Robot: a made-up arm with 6 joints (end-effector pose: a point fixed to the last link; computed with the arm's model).
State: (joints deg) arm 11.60 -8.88 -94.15 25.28 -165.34 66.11
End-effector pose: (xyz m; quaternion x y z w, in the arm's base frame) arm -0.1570 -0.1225 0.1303 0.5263 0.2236 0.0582 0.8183
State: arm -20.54 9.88 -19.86 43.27 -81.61 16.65
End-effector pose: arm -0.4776 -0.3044 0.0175 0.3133 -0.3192 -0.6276 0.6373
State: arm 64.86 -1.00 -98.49 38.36 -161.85 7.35
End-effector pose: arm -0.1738 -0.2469 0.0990 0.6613 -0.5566 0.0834 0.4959
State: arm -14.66 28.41 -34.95 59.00 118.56 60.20
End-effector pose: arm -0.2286 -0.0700 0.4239 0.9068 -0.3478 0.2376 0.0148
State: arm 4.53 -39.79 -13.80 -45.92 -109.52 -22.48
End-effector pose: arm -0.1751 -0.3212 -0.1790 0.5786 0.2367 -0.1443 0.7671
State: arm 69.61 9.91 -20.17 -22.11 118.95 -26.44
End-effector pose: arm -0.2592 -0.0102 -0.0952 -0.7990 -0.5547 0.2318 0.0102
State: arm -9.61 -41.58 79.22 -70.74 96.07 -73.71
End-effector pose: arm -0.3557 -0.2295 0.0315 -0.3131 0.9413 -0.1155 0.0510
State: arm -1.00 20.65 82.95 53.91 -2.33 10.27
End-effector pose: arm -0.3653 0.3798 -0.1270 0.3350 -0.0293 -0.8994 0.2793
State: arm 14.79 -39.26 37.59 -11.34 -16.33 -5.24
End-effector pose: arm -0.0942 -0.2653 -0.2312 0.5739 -0.3675 -0.0452 0.7305
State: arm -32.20 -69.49 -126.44 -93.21 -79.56 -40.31
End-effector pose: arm 0.1995 -0.0194 0.2965 -0.2421 0.2375 0.6229 0.7050
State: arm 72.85 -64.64 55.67 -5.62 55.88 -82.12
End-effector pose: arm 0.0879 -0.4498 -0.0920 -0.3841 0.8176 -0.3717 0.2143
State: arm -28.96 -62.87 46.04 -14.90 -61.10 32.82
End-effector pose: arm -0.4712 -0.0465 -0.0968 0.7055 0.4918 -0.0675 0.5057
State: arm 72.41 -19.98 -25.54 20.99 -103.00 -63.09
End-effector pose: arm 0.0828 -0.3675 -0.2124 -0.7499 0.6269 0.2005 0.0665
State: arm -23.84 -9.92 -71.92 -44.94 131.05 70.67
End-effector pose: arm -0.2121 0.0396 0.3108 -0.6379 -0.5775 0.5085 0.0327
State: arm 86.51 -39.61 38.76 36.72 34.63 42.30
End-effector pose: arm 0.1735 -0.4132 -0.1108 0.1122 -0.6351 -0.2076 0.7355
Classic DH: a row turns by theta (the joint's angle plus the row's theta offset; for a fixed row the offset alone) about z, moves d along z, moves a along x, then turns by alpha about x. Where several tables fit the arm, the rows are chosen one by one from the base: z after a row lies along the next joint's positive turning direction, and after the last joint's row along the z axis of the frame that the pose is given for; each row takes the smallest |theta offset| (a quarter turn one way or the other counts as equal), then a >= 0, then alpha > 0; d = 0 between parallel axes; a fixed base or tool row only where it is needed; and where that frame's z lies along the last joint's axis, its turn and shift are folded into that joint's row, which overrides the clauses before.
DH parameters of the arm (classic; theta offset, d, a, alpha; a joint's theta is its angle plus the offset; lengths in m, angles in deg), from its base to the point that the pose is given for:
base (fixed): 0 0.149 -0.084 90
joint 1: 0 0.086 -0.04 90
joint 2: -79.44 0.0024 0.0693 -70.96
joint 3: 0 -0.2317 -0.1111 70.96
joint 4: -10.56 0.2082 -0.084 90
joint 5: 90 0.02 0.104 90
joint 6: 34.72 -0.2325 -0.1338 -86.43
tool (fixed): 157.43 0.0246 0 0

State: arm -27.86 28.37 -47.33 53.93 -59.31 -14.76
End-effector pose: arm -0.5365 -0.2544 0.3920 -0.1986 -0.5947 -0.4715 0.6201
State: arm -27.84 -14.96 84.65 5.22 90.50 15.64
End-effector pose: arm -0.3677 -0.0965 0.1647 -0.1654 -0.0260 -0.2371 0.9570
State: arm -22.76 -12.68 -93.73 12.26 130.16 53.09
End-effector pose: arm -0.1548 0.0389 0.3274 0.7874 0.4558 -0.3233 0.2602
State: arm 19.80 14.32 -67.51 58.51 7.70 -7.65
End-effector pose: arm -0.5868 -0.1944 0.3263 -0.5515 -0.6672 -0.2298 0.4448
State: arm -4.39 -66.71 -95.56 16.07 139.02 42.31
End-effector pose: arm -0.2465 -0.1127 0.2575 0.5609 0.6899 -0.0180 0.4573
